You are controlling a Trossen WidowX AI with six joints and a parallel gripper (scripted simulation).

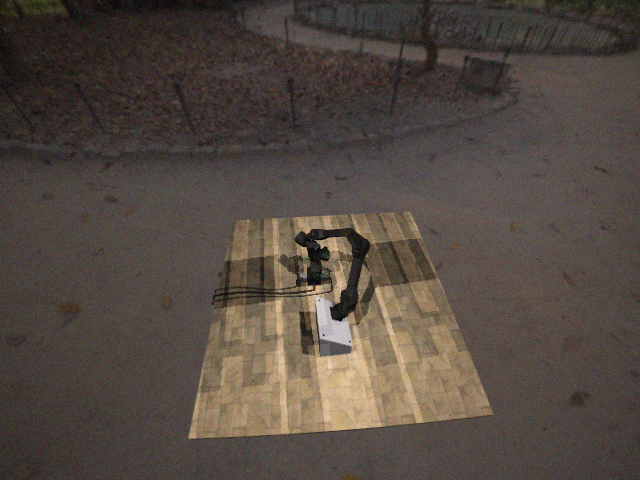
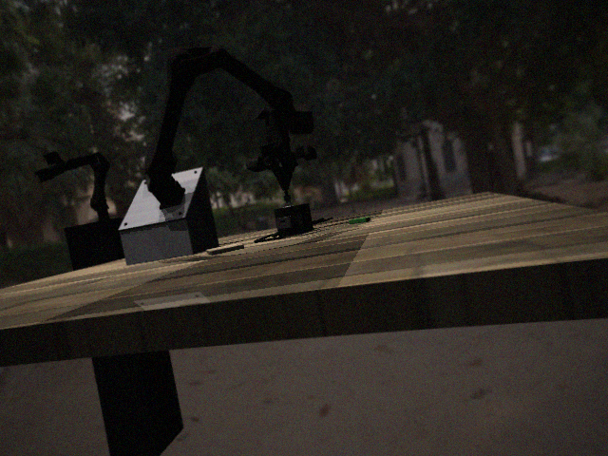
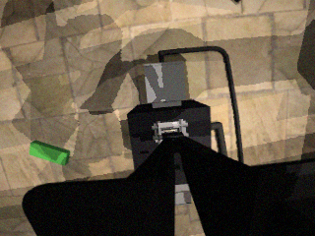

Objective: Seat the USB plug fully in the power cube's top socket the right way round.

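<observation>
Right now my gripper tip is 20 mm above the USB plug. The rest, counted from my gripper tip: green piece: 180 mm ahead, 20 mm to the left, 120 mm below.
</observation>
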